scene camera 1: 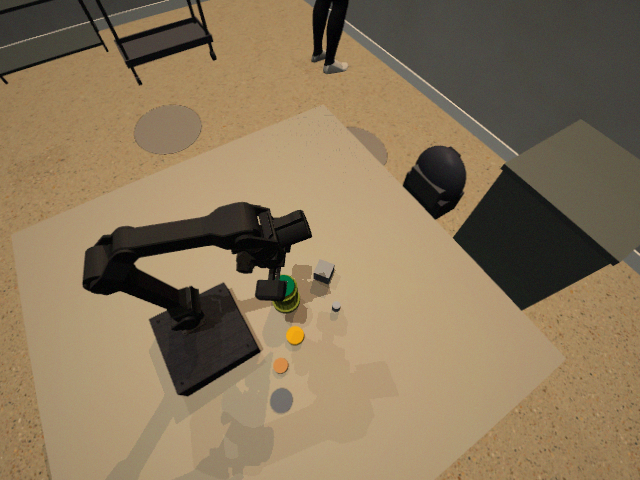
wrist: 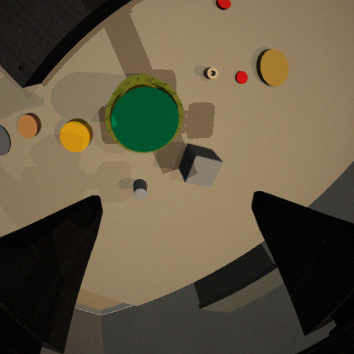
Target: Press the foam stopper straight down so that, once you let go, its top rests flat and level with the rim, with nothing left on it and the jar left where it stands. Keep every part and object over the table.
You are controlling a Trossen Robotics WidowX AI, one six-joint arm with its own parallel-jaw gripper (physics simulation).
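The green foam stopper [scene camera 1: 287,284] [wrist: 145,119] forms the round top of the olive-green jar [scene camera 1: 286,305] [wrist: 141,80], which stands upright on the table [scene camera 1: 206,191] [wrist: 215,235]. No object shows on the visible part of the stopper. How far its top stands above the rim cannot be told. My gripper [scene camera 1: 284,258] [wrist: 178,202] is open and empty, pointing down. It is above the table, and a finger covers part of the jar and stopper in the scene view. In the wrist view the stopper lies up and left of the gap between the fingertips.
A grey cube [scene camera 1: 324,271] [wrist: 202,169] and small grey cylinder [scene camera 1: 336,306] [wrist: 140,189] stand near the jar. Yellow [scene camera 1: 295,335] [wrist: 75,136], orange [scene camera 1: 280,365] [wrist: 29,125] and grey [scene camera 1: 281,400] discs lie on one side; a mustard disc [wrist: 273,67], red disc [wrist: 241,77] and beige ring [wrist: 208,74] on another.
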